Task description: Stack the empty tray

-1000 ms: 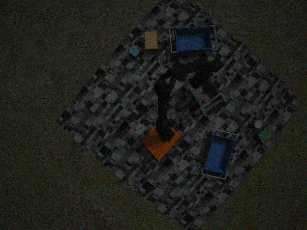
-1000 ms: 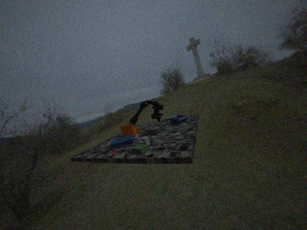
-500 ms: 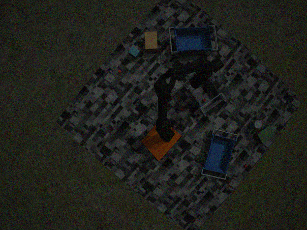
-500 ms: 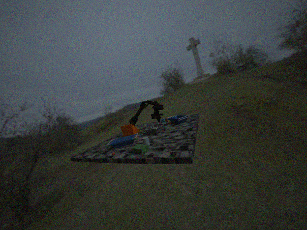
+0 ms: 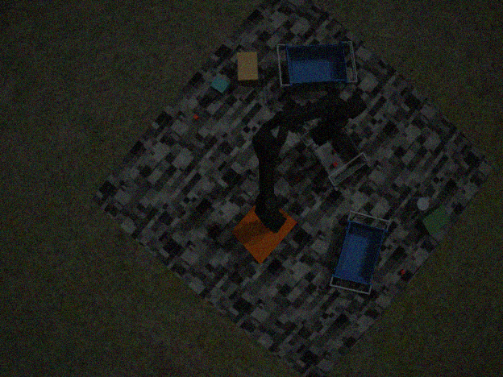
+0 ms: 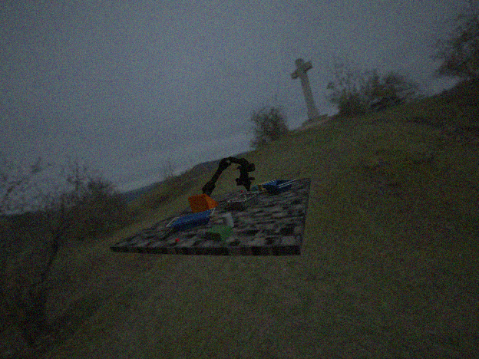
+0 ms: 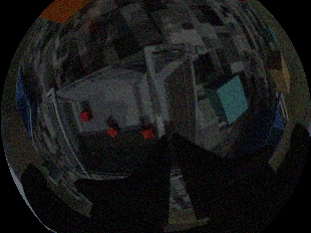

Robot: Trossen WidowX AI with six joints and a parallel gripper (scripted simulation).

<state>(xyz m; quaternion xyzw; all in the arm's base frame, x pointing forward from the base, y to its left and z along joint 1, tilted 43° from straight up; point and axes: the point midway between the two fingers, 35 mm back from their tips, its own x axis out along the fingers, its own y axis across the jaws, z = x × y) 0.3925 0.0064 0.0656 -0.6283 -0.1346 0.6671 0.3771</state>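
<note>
My gripper tip is now 41 cm to the left of the blue tray, 30 cm past it and 4 cm above it. Round my gripper tip: tan block (40 cm to the left, 6 cm below, 5 cm ahead); white disc (51 cm to the right, 5 cm below, 2 cm ahead); green block (62 cm to the right, 6 cm below, 1 cm ahead).
</note>
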